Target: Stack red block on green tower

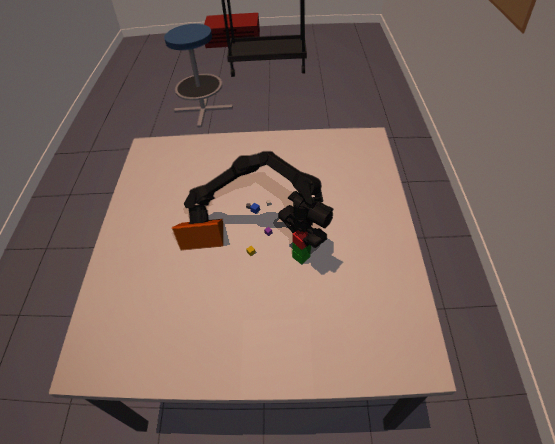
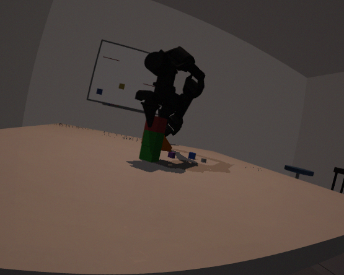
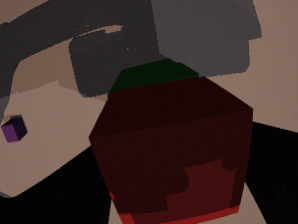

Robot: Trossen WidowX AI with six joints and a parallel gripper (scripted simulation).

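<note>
My gripper tip is 10 mm below the red block. The rest, counted from my gripper tip: blue block (240 mm to the left, 190 mm behind, 90 mm below); then yellow block (190 mm behind, 90 mm below, 20 mm to the left); then purple block (130 mm behind, 120 mm to the left, 90 mm below).
</note>
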